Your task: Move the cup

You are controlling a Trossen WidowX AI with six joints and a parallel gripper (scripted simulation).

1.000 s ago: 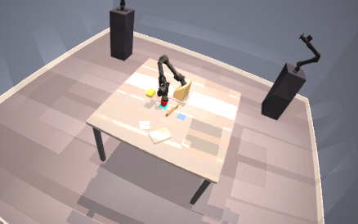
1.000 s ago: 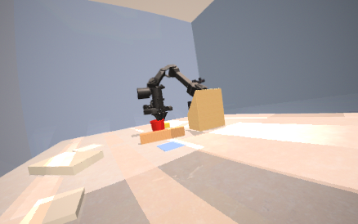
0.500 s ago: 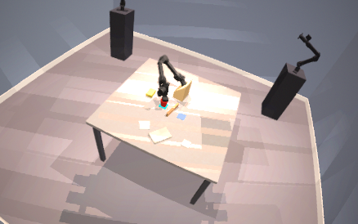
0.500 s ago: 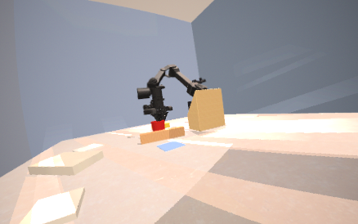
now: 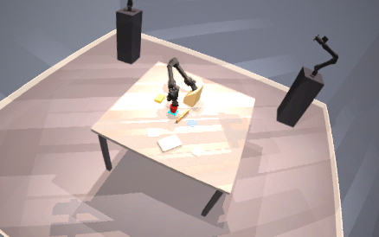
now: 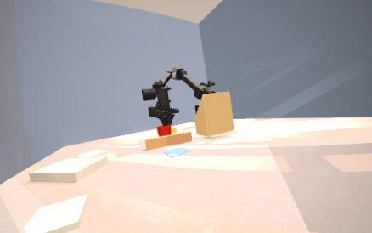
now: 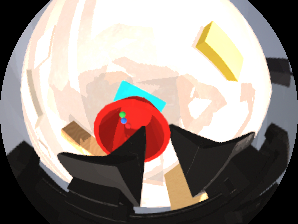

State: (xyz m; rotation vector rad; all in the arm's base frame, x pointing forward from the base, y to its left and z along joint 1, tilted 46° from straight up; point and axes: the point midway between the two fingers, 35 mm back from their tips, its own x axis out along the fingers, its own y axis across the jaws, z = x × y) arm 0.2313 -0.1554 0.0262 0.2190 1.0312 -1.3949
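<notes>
The red cup is 30 mm ahead of my gripper tip, 20 mm below it and 10 mm to the left of it. Also, from my gripper tip: cyan pad (60 mm below, 30 mm ahead, 10 mm to the left); thin wooden bar (120 mm to the left, 50 mm ahead, 40 mm below).
</notes>
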